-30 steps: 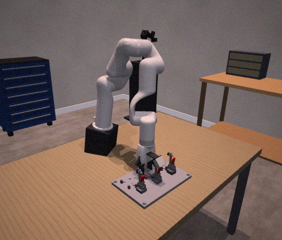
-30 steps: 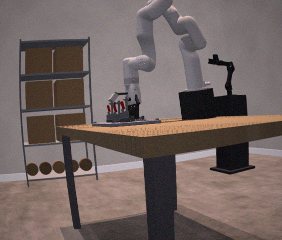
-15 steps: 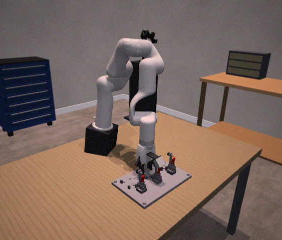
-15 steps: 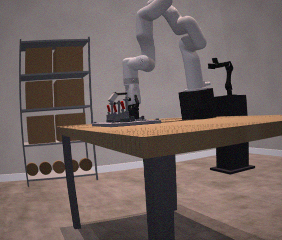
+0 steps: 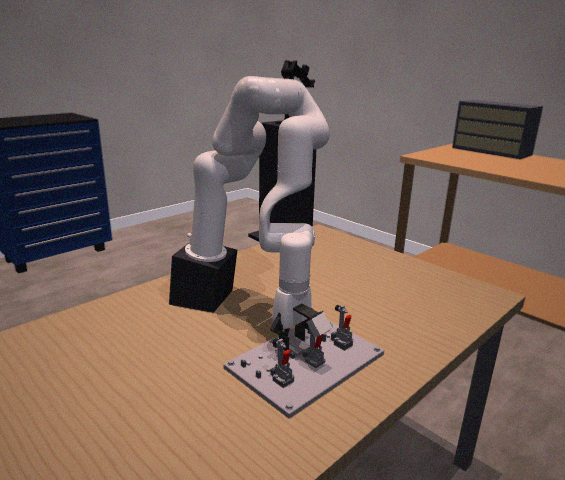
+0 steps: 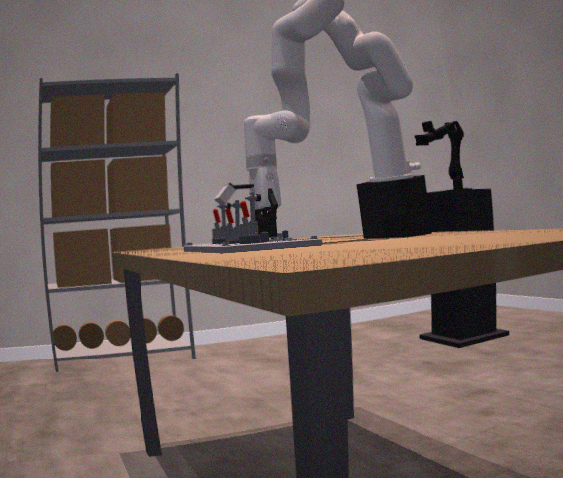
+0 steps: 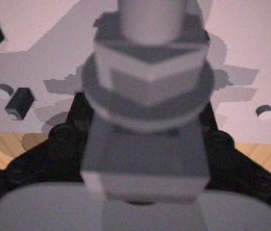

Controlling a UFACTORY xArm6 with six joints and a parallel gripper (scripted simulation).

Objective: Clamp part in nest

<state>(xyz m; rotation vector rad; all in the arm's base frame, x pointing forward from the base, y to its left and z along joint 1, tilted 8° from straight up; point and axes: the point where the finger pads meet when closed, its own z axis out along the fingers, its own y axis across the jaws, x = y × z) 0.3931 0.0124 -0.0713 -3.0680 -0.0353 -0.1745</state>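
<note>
The grey block part lies 2 cm below my hand. Round my hand: grey fixture plate (5 cm ahead, 4 cm below).
</note>
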